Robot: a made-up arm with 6 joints. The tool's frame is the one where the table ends. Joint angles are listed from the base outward.
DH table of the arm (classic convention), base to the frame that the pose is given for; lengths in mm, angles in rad. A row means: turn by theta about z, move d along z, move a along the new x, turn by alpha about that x. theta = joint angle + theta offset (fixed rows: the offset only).
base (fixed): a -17.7  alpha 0  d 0  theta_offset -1.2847
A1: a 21  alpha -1.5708  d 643  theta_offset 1.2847
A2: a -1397  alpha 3.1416  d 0  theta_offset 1.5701
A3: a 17  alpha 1.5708  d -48  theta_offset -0.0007
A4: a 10  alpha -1.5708  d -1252  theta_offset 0
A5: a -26  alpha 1.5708  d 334  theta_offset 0
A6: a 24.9  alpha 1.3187  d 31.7  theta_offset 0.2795
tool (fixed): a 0  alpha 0  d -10.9  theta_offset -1.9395
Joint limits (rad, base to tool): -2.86..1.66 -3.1..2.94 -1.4..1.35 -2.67..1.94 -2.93..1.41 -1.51..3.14
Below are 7 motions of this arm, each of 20 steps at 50 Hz.
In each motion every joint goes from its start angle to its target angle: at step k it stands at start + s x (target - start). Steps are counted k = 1, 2, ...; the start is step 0. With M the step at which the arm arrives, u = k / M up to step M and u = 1 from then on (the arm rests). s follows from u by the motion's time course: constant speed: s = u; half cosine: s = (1 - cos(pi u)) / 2; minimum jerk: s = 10 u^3 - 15 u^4 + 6 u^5.
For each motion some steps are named. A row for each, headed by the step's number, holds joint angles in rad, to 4 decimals.
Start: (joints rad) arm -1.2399 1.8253 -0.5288 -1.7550 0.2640 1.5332
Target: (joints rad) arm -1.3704 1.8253 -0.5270 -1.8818 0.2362 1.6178
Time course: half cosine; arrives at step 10
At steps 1, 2, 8, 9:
1: -1.2431 1.8253 -0.5288 -1.7581 0.2633 1.5353
2: -1.2524 1.8253 -0.5286 -1.7671 0.2613 1.5413
8: -1.3579 1.8253 -0.5272 -1.8697 0.2389 1.6097
9: -1.3672 1.8253 -0.5270 -1.8787 0.2369 1.6157

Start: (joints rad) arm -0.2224 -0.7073 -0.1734 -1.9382 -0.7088 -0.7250
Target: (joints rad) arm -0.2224 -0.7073 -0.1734 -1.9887 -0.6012 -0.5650
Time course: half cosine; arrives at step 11
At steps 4, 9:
4: -0.2224 -0.7073 -0.1734 -1.9530 -0.6773 -0.6782
9: -0.2224 -0.7073 -0.1734 -1.9847 -0.6097 -0.5777

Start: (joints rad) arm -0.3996 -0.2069 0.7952 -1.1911 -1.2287 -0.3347
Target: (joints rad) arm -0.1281 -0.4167 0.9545 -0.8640 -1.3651 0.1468
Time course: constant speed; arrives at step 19
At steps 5, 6, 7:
5: -0.3282 -0.2621 0.8371 -1.1050 -1.2646 -0.2080
6: -0.3139 -0.2732 0.8455 -1.0878 -1.2718 -0.1826
7: -0.2996 -0.2842 0.8539 -1.0706 -1.2790 -0.1573

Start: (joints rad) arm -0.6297 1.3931 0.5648 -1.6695 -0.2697 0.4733
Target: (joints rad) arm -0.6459 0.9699 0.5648 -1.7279 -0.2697 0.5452
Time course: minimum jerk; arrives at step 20
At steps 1, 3, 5, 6, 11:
1: -0.6297 1.3926 0.5648 -1.6696 -0.2697 0.4734
3: -0.6301 1.3818 0.5648 -1.6711 -0.2697 0.4752
5: -0.6314 1.3493 0.5648 -1.6755 -0.2697 0.4807
6: -0.6323 1.3241 0.5648 -1.6790 -0.2697 0.4850
11: -0.6393 1.1421 0.5648 -1.7041 -0.2697 0.5159

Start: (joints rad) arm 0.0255 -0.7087 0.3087 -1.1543 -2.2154 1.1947
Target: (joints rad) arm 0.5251 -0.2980 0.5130 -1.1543 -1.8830 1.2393
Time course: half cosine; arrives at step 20
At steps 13, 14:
13: 0.3887 -0.4101 0.4572 -1.1543 -1.9737 1.2271
14: 0.4221 -0.3826 0.4709 -1.1543 -1.9515 1.2301

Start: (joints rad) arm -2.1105 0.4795 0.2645 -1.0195 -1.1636 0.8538
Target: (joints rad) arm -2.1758 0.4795 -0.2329 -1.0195 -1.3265 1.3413
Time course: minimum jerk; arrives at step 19
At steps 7, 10, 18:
7: -2.1278 0.4795 0.1330 -1.0195 -1.2067 0.9827
10: -2.1464 0.4795 -0.0087 -1.0195 -1.2531 1.1216
18: -2.1757 0.4795 -0.2322 -1.0195 -1.3263 1.3406

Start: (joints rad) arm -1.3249 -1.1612 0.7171 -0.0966 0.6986 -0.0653
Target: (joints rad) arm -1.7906 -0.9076 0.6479 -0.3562 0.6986 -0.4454
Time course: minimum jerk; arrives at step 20
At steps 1, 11, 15, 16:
1: -1.3254 -1.1609 0.7170 -0.0969 0.6986 -0.0657
11: -1.6011 -1.0108 0.6761 -0.2506 0.6986 -0.2907
15: -1.7424 -0.9339 0.6551 -0.3293 0.6986 -0.4061
16: -1.7636 -0.9223 0.6519 -0.3412 0.6986 -0.4234

